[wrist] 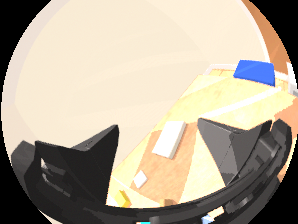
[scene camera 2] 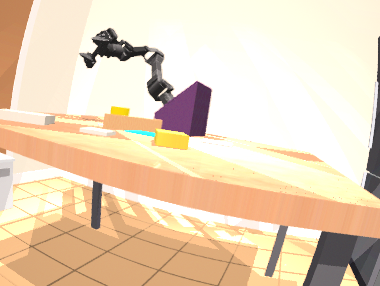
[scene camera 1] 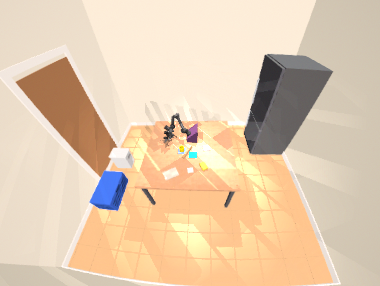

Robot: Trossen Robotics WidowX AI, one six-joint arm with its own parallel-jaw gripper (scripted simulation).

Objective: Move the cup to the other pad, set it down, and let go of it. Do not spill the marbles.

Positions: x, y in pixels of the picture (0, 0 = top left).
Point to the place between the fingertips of my gripper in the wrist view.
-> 159, 125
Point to a wooden block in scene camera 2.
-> At 117, 122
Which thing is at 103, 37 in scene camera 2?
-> My gripper.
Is my gripper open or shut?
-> Open.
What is my gripper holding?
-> Nothing.
